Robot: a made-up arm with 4 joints. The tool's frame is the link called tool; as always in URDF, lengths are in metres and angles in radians.
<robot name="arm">
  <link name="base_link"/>
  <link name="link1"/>
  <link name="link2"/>
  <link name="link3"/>
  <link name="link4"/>
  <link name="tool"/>
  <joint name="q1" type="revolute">
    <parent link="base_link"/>
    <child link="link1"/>
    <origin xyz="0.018 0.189 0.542" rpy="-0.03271 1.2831 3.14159"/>
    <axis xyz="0 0 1"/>
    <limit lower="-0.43" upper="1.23"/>
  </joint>
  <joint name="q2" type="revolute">
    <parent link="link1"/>
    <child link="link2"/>
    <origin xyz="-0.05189 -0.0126 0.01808" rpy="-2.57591 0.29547 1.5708"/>
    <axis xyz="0 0 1"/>
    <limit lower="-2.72" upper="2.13"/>
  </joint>
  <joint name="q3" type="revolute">
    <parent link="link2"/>
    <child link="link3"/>
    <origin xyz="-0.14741 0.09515 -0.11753" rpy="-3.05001 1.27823 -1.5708"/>
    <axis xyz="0 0 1"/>
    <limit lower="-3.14" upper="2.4"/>
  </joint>
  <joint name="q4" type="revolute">
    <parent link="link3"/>
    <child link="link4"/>
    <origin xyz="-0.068 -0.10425 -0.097" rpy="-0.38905 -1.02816 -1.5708"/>
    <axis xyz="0 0 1"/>
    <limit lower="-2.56" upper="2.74"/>
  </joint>
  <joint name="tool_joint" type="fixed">
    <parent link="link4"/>
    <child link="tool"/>
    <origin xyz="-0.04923 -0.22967 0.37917" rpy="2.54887 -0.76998 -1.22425"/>
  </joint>
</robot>
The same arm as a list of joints. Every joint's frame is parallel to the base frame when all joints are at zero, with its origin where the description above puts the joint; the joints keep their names.
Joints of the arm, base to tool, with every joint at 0 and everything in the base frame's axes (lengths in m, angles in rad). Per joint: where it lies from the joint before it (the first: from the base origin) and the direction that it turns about. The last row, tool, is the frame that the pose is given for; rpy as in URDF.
q1: origin 0.018 0.189 0.542 axis -0.958386 -0.0327 0.283596
q2: origin -0.003 0.012 0.055 axis 0.918409 0.272103 0.287203
q3: origin -0.13 0.124 -0.111 axis 0 0 -1
q4: origin 0.097 -0.078 0.097 axis -0.606501 0.635501 -0.477801
tool: origin -0.059 0.402 -0.184 rpy 0.9614 0.7392 1.3764
Joint limits (rad, base to tool): -0.43..1.23 -2.72..2.13 -3.14..2.4 -2.56..2.74

